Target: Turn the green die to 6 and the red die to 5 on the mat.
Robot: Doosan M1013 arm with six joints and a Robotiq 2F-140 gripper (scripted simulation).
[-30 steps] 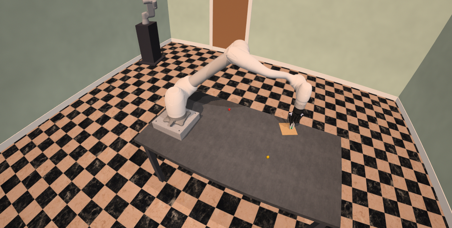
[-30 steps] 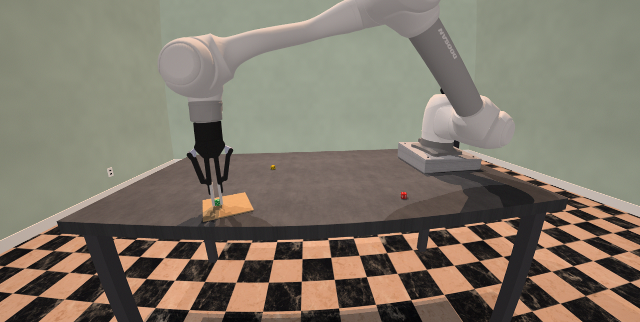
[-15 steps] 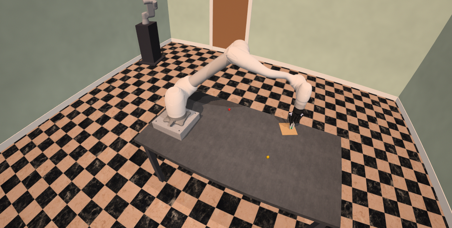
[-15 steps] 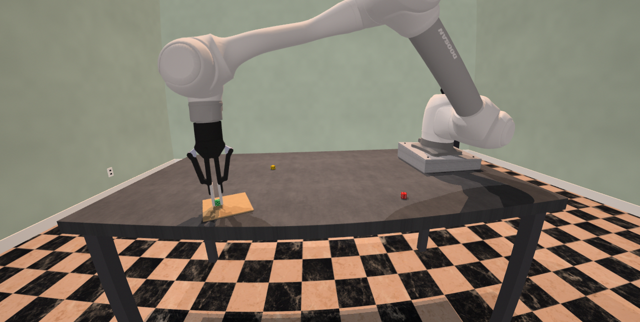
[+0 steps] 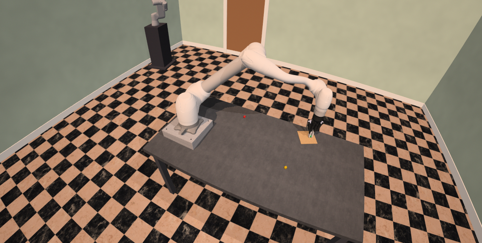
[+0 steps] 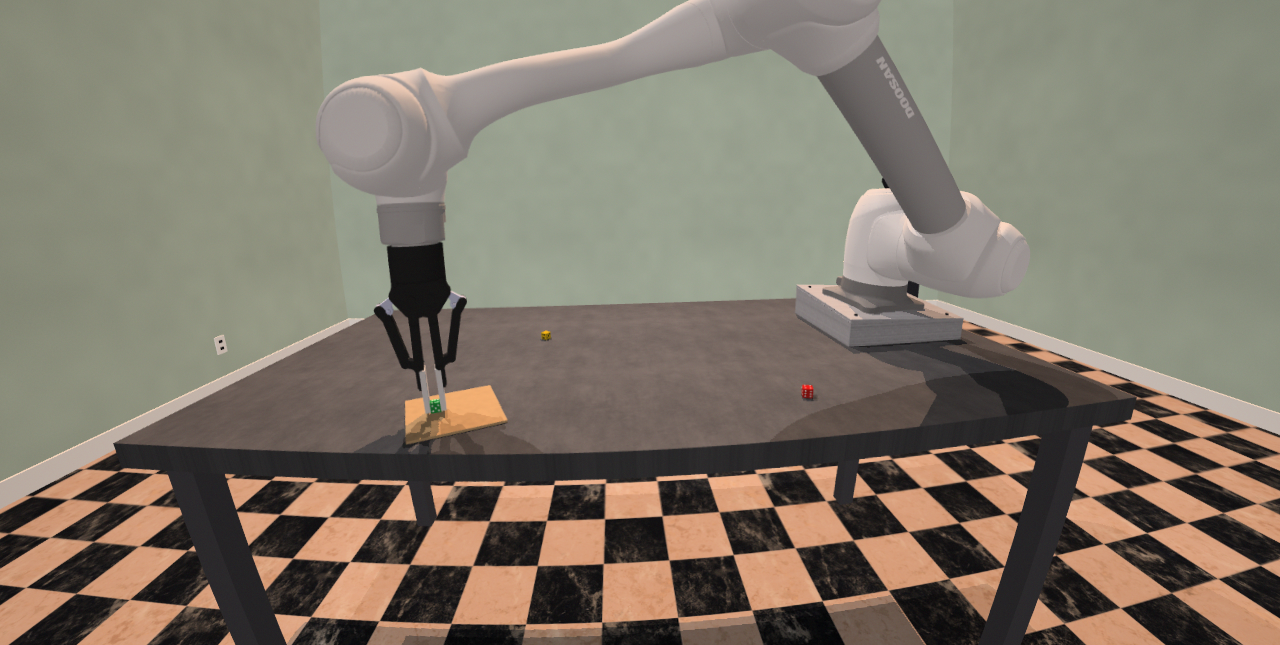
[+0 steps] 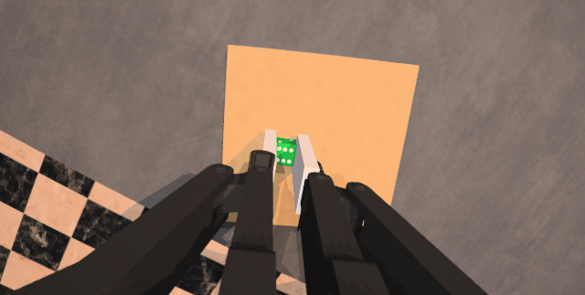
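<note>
Right now my hand is 30 mm above the green die. Round my hand: yellow die 350 mm to the right, 170 mm behind, 40 mm below; red die 570 mm behind, 80 mm to the left, 40 mm below; orange mat 40 mm below, 20 mm behind, 10 mm to the right.
</note>
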